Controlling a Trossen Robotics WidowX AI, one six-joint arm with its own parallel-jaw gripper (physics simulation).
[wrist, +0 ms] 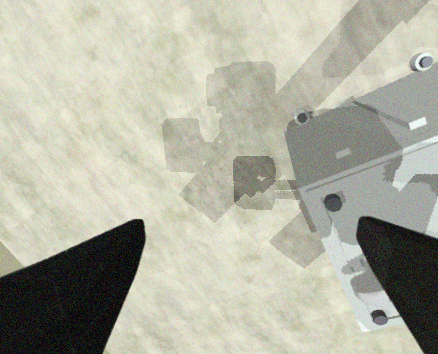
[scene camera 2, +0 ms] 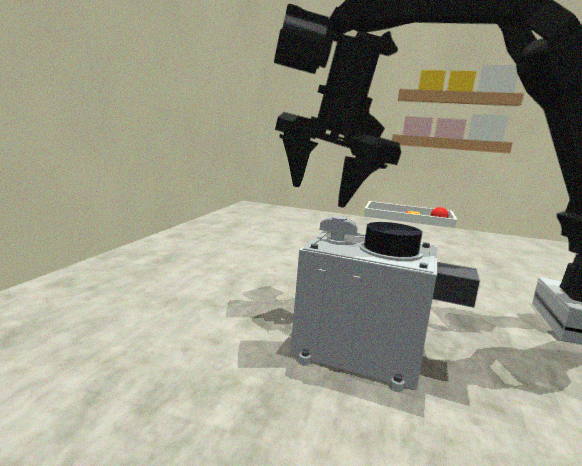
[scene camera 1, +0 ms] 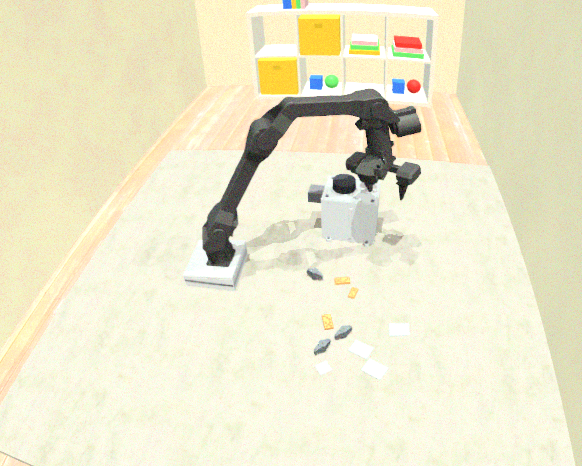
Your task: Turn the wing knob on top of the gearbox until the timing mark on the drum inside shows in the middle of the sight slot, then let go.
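Pixels of known places: gripper, fingertip midpoint: (wrist: 250, 228) (scene camera 2: 317, 196) (scene camera 1: 386, 195); arm's base, link origin: (scene camera 1: 221, 257).
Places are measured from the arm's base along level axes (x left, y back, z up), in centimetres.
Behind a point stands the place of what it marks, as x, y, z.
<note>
The light grey gearbox (scene camera 1: 337, 215) {16.9, -27.9, 4.0} (scene camera 2: 360, 310) {28.8, -31.0, 3.0} (wrist: 345, 135) {16.7, -34.5, 3.7} stands upright on the pale mat. Its grey wing knob (scene camera 2: 339, 227) {23.6, -35.3, 10.9} rises from the top beside a round black cap (scene camera 1: 344, 184) {20.7, -29.3, 11.7} (scene camera 2: 393, 239) {26.1, -28.7, 11.1}. In the wrist view part of the wing knob (wrist: 367, 284) {22.2, -37.2, 10.9} shows in shadow beside the right finger; in scene camera 1 the gripper largely covers it. My gripper (scene camera 1: 386, 194) {15.5, -40.5, 13.0} (scene camera 2: 320, 196) {15.5, -40.5, 13.0} (wrist: 250, 228) {15.5, -40.5, 13.0} is open and empty, pointing down above the knob's end of the gearbox. One fingertip is over the top, the other beyond its edge. I cannot make out the sight slot or timing mark.
A dark block (scene camera 1: 315, 193) {21.0, -21.3, 7.7} (scene camera 2: 456, 284) {25.3, -21.4, 6.9} sticks out of the gearbox's side. Small grey stones (scene camera 1: 343, 332) {-16.6, -34.3, -2.2}, orange pieces (scene camera 1: 327, 321) {-12.5, -30.0, -4.1} and white squares (scene camera 1: 374, 369) {-24.0, -42.4, -4.5} lie on the mat. A tray (scene camera 2: 385, 212) with a red ball (scene camera 2: 440, 213) stands farther back.
</note>
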